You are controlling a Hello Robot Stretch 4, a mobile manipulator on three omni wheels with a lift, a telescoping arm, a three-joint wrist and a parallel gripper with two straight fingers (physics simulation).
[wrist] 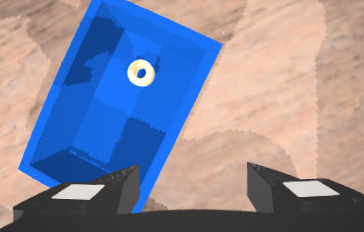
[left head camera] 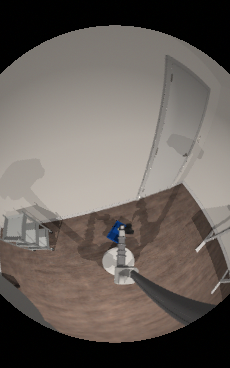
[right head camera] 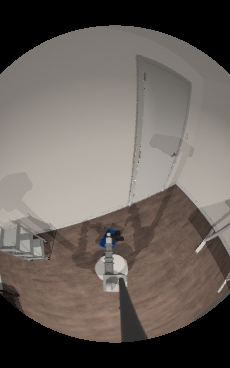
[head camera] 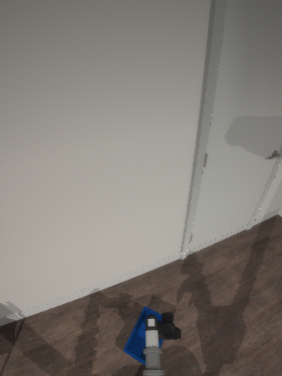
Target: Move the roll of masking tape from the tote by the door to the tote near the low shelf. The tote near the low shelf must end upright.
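Places are measured from the robot's base along level axes (x ahead, y left, z up), in centimetres.
Pixels of known places: gripper, fingertip midpoint: (wrist: 192, 180).
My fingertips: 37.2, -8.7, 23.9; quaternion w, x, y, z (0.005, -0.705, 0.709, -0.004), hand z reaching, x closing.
Ahead of a thing's pixels: the offset from my fingertips to its top centre, as dx, dy, dz. "spot": to the spot under its first point.
The roll of masking tape @(+12.2, +9.1, -24.0) (wrist: 134, 77), a small cream ring, lies flat on the bottom of the blue tote, towards its upper end in the wrist view. The blue tote @(+5.5, +11.2, -14.6) (wrist: 208, 75) (head camera: 134, 349) (left head camera: 113, 234) (right head camera: 103, 242) stands upright on the floor by the wall, left of the door. My gripper (wrist: 192, 180) is open and empty, above the tote's lower right part and the floor beside it. In the head view the arm and wrist cover part of the tote, and the tape does not show there. The tote near the low shelf cannot be made out.
The grey door (head camera: 240, 100) (left head camera: 180, 115) (right head camera: 162, 110) is in the wall ahead. A grey metal shelf cart @(spot: -46.3, +136.0, -13.4) (left head camera: 36, 247) (right head camera: 33, 257) stands at the left by the wall. White legs of a table or stand (left head camera: 201, 246) (right head camera: 201, 247) show at the right.
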